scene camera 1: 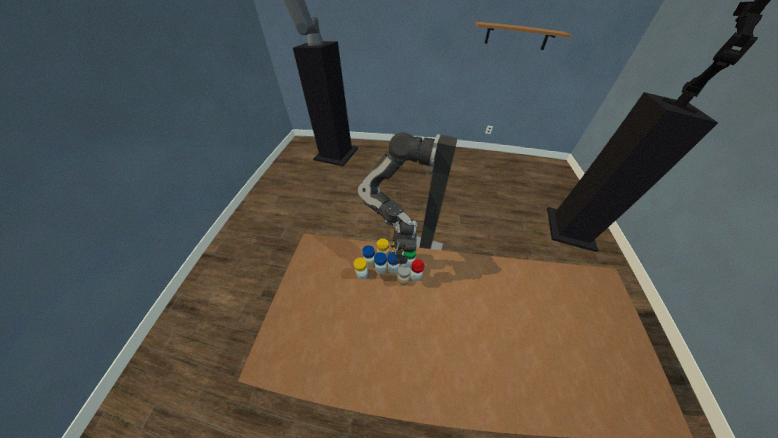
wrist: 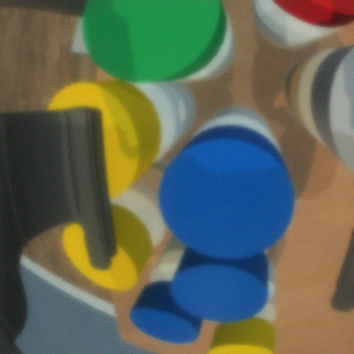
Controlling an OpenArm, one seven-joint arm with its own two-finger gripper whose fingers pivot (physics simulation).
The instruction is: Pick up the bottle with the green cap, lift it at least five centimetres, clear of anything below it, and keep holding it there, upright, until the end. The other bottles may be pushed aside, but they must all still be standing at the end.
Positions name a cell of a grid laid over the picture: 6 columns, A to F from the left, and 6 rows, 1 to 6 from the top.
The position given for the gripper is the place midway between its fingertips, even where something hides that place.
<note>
In view: the gripper (wrist: D4), a yellow-capped bottle (wrist: C3), a blue-capped bottle (wrist: D4) and a yellow-capped bottle (wrist: C4).
</note>
